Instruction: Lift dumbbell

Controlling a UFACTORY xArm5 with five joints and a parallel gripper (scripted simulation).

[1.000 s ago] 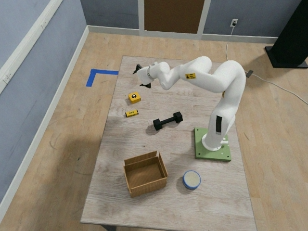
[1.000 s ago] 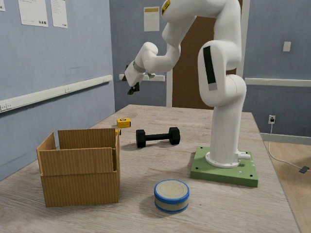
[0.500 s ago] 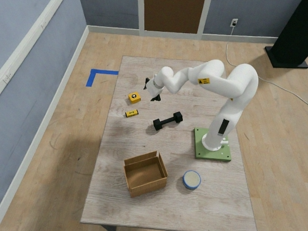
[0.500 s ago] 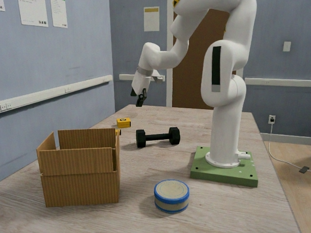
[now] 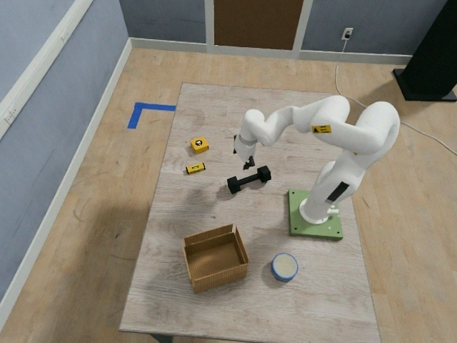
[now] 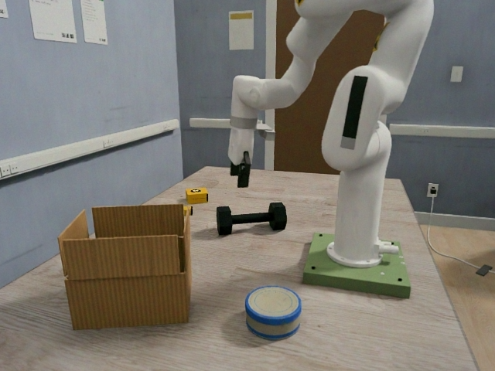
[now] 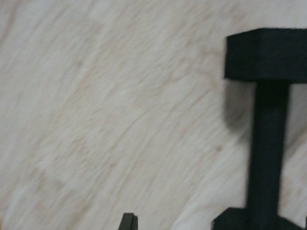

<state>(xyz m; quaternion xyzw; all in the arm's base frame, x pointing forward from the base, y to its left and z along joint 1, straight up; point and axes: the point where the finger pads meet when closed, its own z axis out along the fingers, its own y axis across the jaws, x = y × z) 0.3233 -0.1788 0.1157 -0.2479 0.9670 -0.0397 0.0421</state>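
Now: hand 40 mm past the black dumbbell, 30 mm to the right of it and 110 mm above it. Also, from my hand: round tin: 170 mm behind, 430 mm to the left, 120 mm below; cube: 210 mm ahead, 180 mm to the right, 130 mm below; cardboard box: 100 mm ahead, 430 mm to the left, 70 mm below.
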